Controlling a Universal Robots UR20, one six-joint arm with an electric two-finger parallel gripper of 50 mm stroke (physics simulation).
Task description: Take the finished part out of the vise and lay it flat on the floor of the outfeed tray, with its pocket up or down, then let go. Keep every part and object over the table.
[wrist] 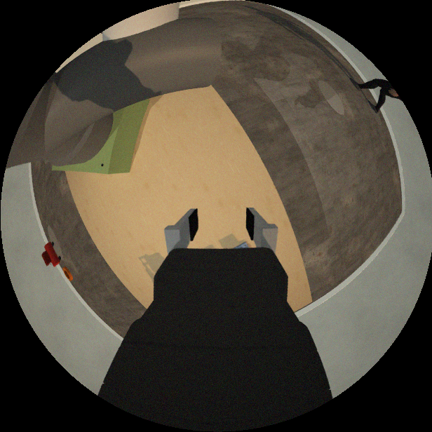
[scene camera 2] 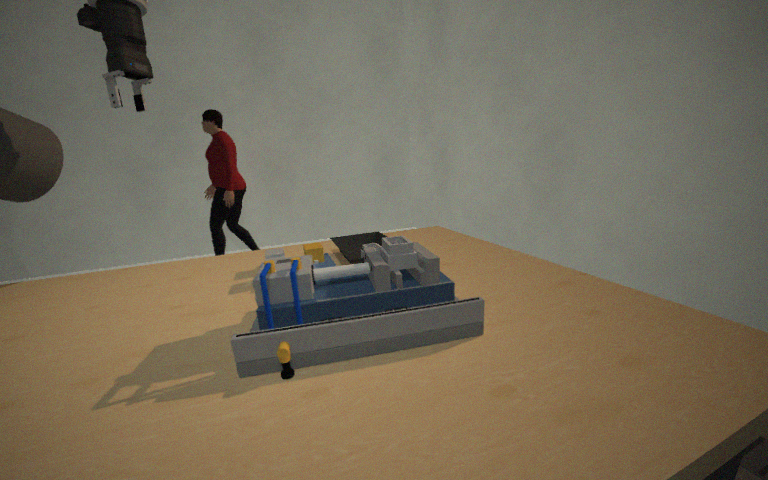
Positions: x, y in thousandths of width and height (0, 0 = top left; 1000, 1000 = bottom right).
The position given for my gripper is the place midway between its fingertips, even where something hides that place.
In view: my gripper (scene camera 2: 170, 228), a long grey rail (scene camera 2: 344, 720) and a blue base (scene camera 2: 407, 649).
My gripper shows as well in the wrist view (wrist: 513, 503).
